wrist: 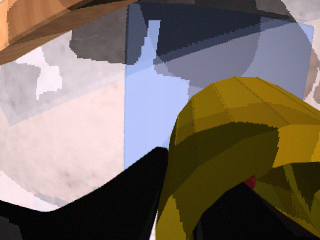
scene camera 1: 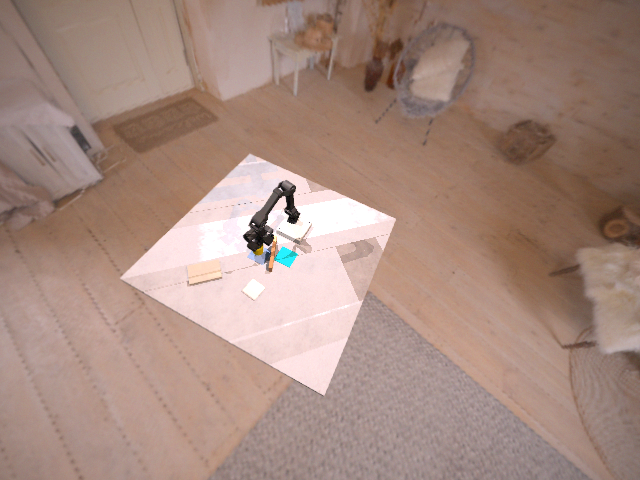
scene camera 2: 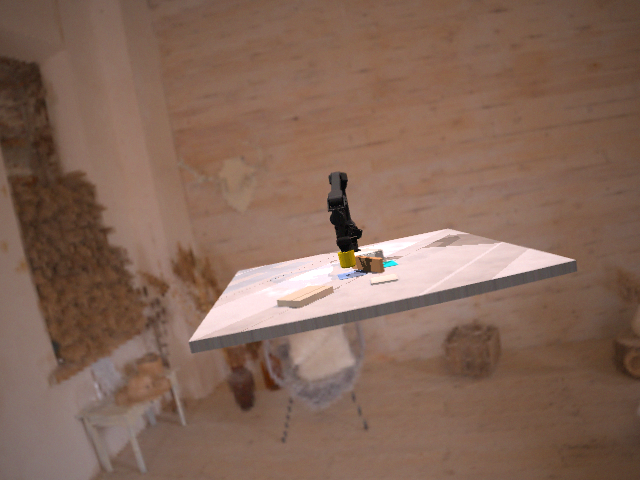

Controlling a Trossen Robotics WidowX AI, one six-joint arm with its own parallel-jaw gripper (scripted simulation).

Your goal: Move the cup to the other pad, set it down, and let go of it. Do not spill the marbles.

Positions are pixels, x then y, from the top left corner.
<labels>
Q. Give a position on a flat tan block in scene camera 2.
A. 307, 295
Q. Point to a yellow cup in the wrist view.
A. At 238, 127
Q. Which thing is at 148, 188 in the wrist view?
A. My gripper.
</labels>
